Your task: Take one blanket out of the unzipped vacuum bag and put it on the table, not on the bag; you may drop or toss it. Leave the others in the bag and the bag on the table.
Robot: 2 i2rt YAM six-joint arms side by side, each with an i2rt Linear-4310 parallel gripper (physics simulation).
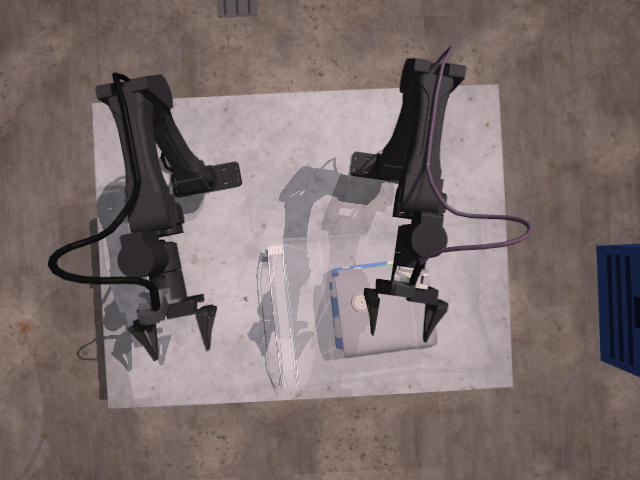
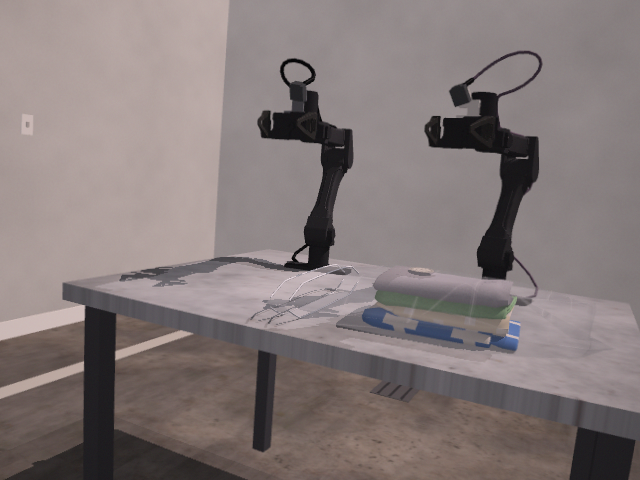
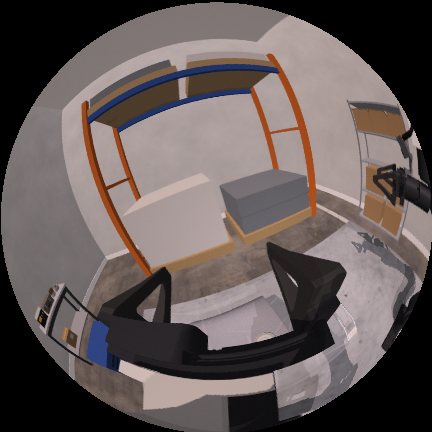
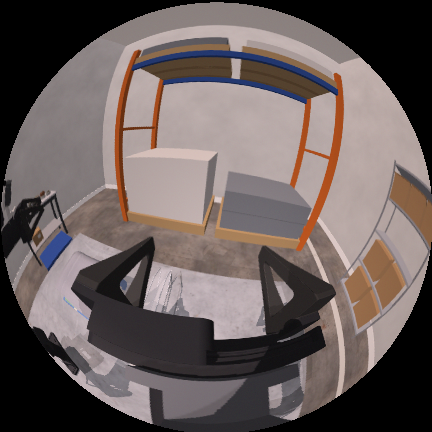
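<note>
A stack of folded blankets lies in a clear vacuum bag on the table (image 1: pixel 206 382) (image 2: pixel 206 304). The top blanket (image 1: pixel 387 330) (image 2: pixel 444 286) (image 3: pixel 240 320) is grey-lilac, with the round valve (image 1: pixel 360 301) (image 2: pixel 421 270) over it. Below it show a green blanket (image 2: pixel 439 305), a cream blanket (image 2: pixel 491 324) and a blue-and-white blanket (image 2: pixel 434 330). The bag's zip edge (image 1: pixel 283 320) (image 2: pixel 305 284) arches open at the stack's left side. My left gripper (image 1: pixel 399 336) (image 2: pixel 457 131) (image 3: pixel 214 261) is open and empty, high above the stack. My right gripper (image 1: pixel 182 353) (image 2: pixel 285 125) (image 4: pixel 207 247) is open and empty, high above the table's left part.
A blue crate (image 1: pixel 617 310) stands on the floor beyond the table's right edge. An orange-and-blue rack (image 3: pixel 307 165) (image 4: pixel 120 150) stands by the wall, with a white box (image 3: pixel 175 220) (image 4: pixel 170 185) and grey boxes (image 3: pixel 265 200) (image 4: pixel 260 205). Boxes stand on a grey shelf rack.
</note>
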